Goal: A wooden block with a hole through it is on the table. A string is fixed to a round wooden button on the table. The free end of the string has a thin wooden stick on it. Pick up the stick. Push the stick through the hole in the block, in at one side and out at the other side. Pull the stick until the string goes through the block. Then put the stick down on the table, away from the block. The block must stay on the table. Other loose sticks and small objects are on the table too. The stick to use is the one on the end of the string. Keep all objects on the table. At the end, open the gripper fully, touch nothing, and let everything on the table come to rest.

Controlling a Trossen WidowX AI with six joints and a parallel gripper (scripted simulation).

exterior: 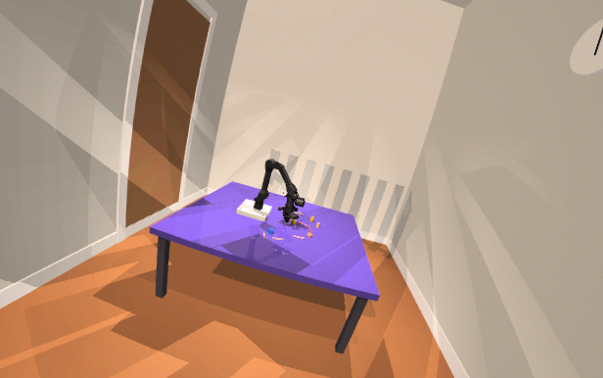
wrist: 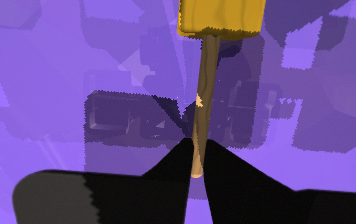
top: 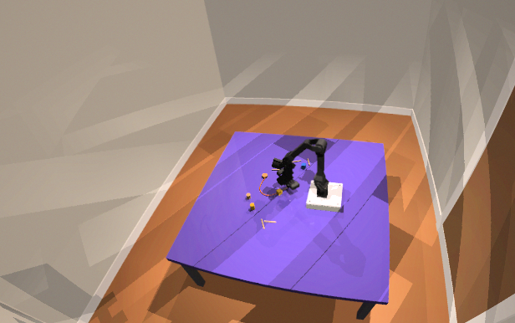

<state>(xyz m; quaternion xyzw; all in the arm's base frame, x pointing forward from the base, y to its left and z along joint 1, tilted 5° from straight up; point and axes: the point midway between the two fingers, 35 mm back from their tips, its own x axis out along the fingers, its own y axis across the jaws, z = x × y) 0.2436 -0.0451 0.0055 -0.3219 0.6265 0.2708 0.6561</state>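
My gripper tip is now 5 cm to the right of the yellow wooden block and 4 cm short of it. The rest, counted from my gripper tip: blue cube 22 cm to the right, 6 cm behind, 1 cm above; then round button 19 cm ahead, 8 cm to the right; then thin wooden stick 3 cm to the left, 3 cm ahead.
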